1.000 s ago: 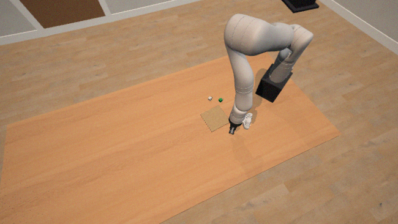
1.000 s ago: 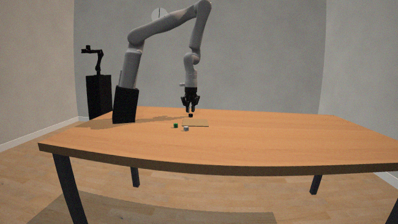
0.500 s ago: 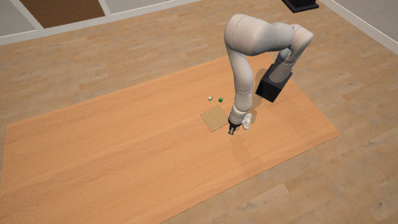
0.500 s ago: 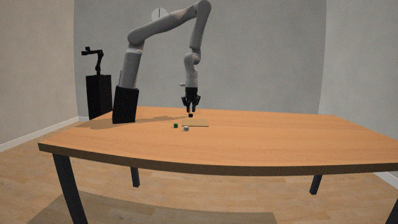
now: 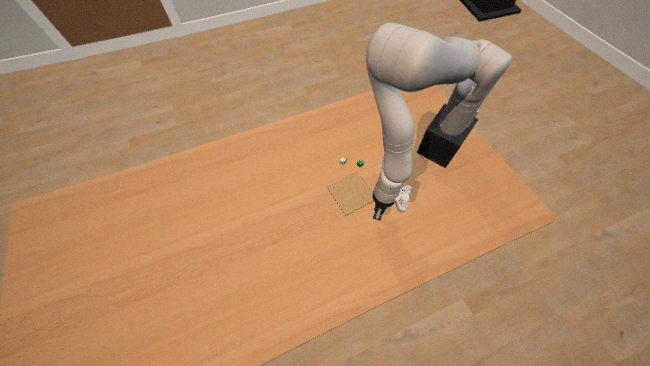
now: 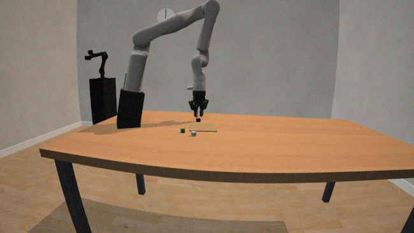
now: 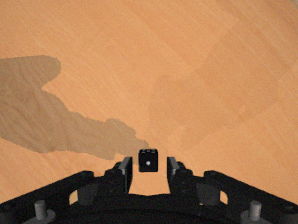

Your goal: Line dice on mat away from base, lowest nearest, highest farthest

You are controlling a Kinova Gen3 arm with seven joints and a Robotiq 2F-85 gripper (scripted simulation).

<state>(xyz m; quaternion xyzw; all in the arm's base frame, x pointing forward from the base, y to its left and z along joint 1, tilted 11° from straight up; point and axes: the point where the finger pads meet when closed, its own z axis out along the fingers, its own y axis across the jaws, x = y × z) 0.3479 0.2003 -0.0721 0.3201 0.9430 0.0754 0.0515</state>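
Right now my hand is 40 mm above the black die. Also, from my hand: white die: 50 mm ahead, 260 mm to the right, 40 mm below; tan mat: 60 mm ahead, 120 mm to the right, 50 mm below; green die: 20 mm behind, 230 mm to the right, 40 mm below.
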